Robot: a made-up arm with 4 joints.
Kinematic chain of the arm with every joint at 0, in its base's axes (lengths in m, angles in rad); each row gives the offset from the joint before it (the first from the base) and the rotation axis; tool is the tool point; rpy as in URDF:
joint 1: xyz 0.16 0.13 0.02 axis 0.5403 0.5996 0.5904
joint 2: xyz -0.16 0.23 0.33 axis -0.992 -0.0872 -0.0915
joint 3: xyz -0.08 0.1 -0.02 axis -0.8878 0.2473 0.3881
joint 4: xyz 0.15 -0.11 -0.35 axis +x
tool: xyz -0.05 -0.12 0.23 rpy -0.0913 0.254 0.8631
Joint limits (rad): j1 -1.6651..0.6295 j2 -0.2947..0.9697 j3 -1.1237..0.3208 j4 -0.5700..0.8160
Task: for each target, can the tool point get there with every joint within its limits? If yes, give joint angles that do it. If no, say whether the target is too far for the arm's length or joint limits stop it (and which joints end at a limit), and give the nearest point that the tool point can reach.
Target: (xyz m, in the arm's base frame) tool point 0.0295 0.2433 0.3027
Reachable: yes | joints 0.0861 0.7678 0.0004 -0.4157
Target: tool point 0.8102 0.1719 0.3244
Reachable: no: joint limits stop it (at a limit: joint 1, joint 2, joint 3, joint 4) | nearest point 0.5830 0.2104 -0.2003 | short by 0.573 m
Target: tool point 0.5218 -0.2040 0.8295
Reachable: no: joint limits stop it (at a limit: joint 1, joint 2, joint 3) | nearest point 0.2643 -0.1263 0.4417 | short by 0.472 m
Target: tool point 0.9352 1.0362 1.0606
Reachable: no: too far | nearest point 0.0314 0.3230 0.3869 | short by 1.334 m
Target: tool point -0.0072 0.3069 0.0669
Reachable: yes | joints -0.9980 0.2856 -0.0370 0.2594
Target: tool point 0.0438 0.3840 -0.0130
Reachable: yes | joints -1.3835 0.7362 -0.4306 -0.0221
